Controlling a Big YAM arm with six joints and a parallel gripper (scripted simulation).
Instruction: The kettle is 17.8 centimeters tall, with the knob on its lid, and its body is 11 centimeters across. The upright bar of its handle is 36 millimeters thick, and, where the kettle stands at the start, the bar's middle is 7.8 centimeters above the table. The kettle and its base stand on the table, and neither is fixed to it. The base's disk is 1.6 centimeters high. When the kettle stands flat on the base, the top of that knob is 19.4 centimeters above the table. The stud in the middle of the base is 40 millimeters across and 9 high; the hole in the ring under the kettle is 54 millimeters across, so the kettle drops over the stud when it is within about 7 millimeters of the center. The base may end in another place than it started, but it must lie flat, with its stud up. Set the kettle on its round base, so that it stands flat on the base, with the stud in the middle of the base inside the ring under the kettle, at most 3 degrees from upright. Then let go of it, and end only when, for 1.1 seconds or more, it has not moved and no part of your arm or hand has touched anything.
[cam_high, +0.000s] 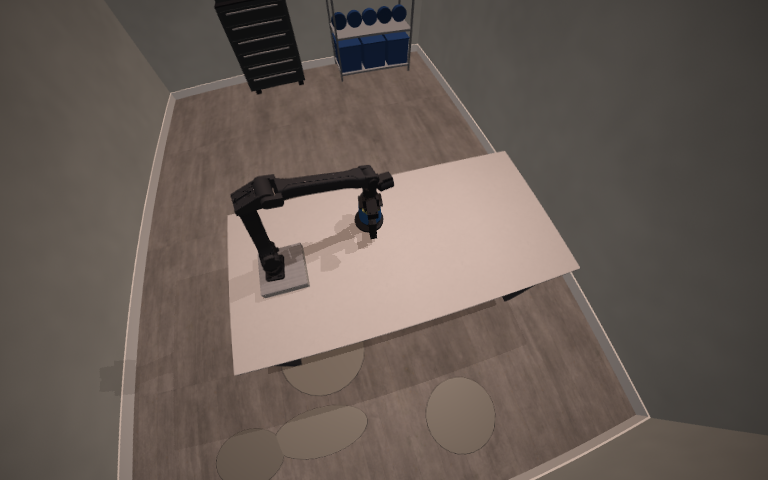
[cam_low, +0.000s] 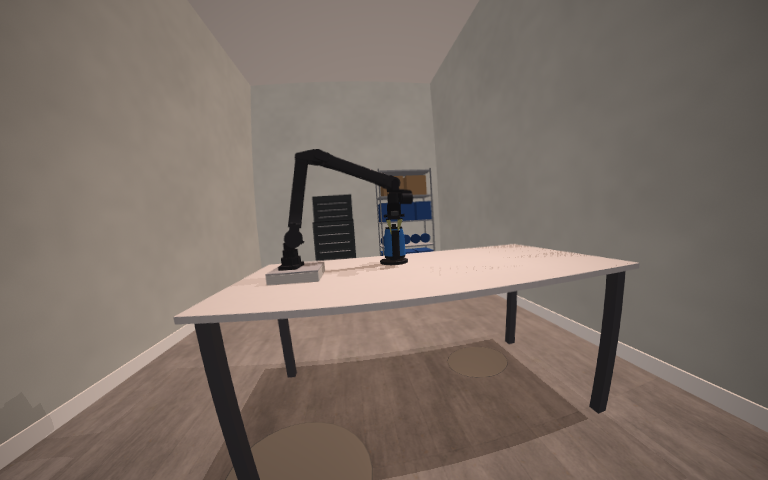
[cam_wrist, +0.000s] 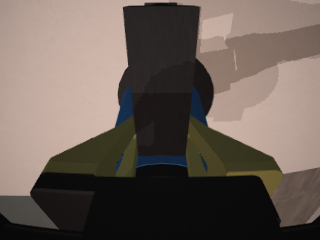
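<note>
Now: hand 30 mm to the right of the blue kettle and 50 mm above it. From my hand the other things lie so: round black base 10 mm behind, 60 mm to the left, 150 mm below.
</note>
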